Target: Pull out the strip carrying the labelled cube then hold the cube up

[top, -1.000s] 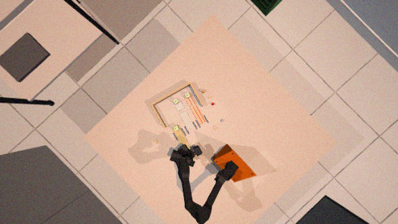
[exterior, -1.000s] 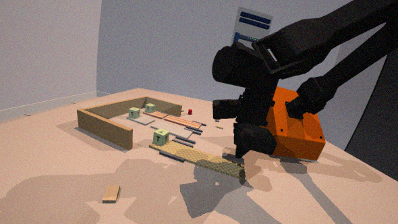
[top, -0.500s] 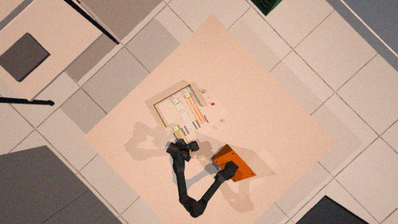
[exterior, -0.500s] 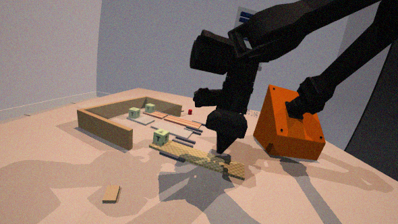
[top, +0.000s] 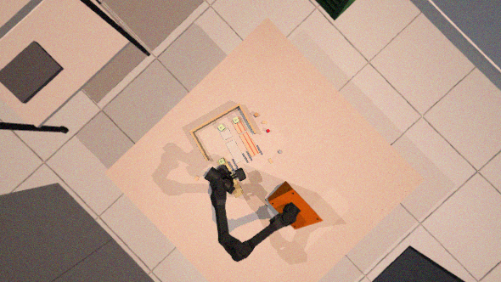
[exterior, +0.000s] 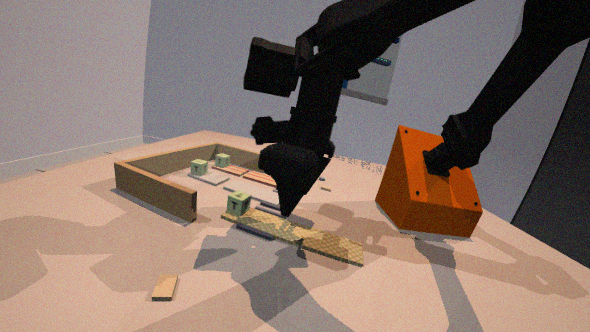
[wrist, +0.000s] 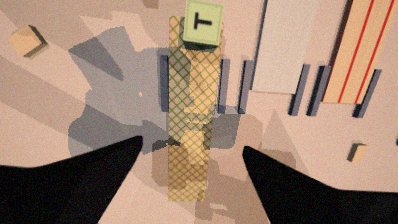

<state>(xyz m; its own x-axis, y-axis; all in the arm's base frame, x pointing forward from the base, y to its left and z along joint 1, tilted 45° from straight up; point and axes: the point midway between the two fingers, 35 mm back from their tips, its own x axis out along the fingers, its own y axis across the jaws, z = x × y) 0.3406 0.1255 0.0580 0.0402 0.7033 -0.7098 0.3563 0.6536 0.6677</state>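
The yellow checked strip is 5 cm below my gripper tip and 1 cm to the left of it.
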